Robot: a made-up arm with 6 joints.
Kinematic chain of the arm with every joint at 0, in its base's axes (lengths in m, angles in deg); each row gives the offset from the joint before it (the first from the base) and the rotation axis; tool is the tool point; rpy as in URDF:
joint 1: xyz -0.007 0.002 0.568 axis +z
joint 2: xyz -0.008 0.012 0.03 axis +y
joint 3: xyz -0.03 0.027 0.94 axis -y
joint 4: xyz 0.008 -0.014 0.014 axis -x
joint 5: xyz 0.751 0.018 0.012 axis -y
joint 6: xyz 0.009 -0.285 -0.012 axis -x
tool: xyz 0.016 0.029 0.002 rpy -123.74 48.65 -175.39
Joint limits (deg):
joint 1: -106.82..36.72
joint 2: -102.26..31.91
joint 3: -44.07..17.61
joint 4: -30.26..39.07
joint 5: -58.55..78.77
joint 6: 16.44..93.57
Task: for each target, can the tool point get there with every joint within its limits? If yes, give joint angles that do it. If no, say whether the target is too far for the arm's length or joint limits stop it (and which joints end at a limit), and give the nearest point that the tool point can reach.
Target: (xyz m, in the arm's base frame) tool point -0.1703 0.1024 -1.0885
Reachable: no: joint limits stop it (at a limit: joint 1, joint 2, joint 3, joint 4, joint 6) | nearest point -0.3517 -0.4484 0.6032 | short by 1.788 m
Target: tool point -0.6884 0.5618 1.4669
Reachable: yes | joints -53.69 -84.05 4.83 -19.25 36.98 77.12
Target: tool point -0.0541 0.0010 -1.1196
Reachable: no: joint limits stop it (at a limit: joint 1, joint 2, joint 3, joint 4, joint 6) | nearest point -0.3517 -0.4484 0.6032 | short by 1.805 m
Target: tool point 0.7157 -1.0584 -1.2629
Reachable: no: too far | nearest point 0.3976 -0.5917 0.6283 | short by 1.974 m
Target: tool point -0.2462 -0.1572 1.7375
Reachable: yes | joints -90.71 -31.35 -2.91 0.89 -18.37 83.46
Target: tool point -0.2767 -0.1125 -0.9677
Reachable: no: joint limits stop it (at a limit: joint 1, joint 2, joint 3, joint 4, joint 6) | nearest point -0.3554 -0.4521 0.6019 | short by 1.608 m
